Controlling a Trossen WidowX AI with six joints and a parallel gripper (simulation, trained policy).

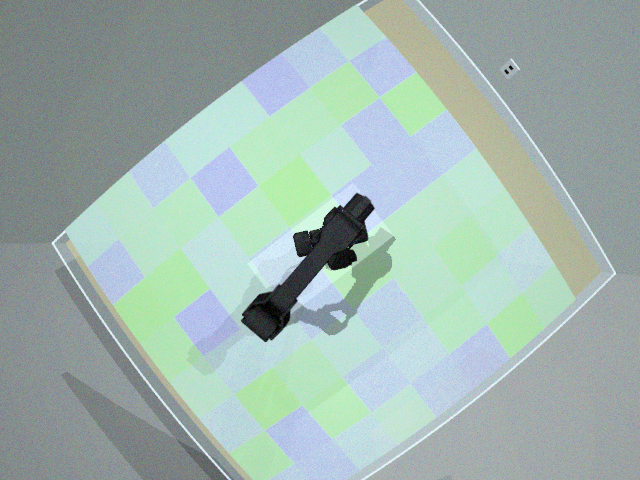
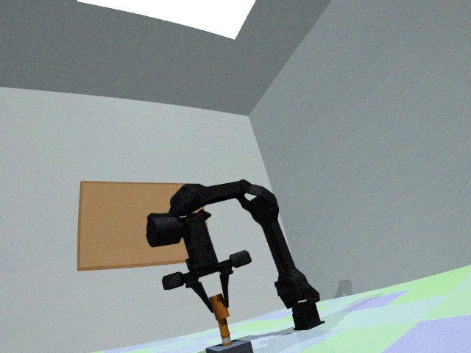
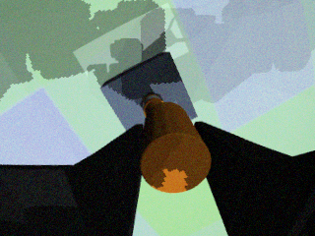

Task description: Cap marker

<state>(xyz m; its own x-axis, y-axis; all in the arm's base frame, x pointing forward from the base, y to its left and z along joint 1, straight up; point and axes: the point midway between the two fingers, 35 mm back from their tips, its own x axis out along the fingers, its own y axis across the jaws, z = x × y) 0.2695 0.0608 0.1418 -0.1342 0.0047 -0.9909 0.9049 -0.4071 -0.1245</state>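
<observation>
The grey holder block is 9 cm below my gripper tip. Round my gripper tip: orange cap 1 cm above.
</observation>
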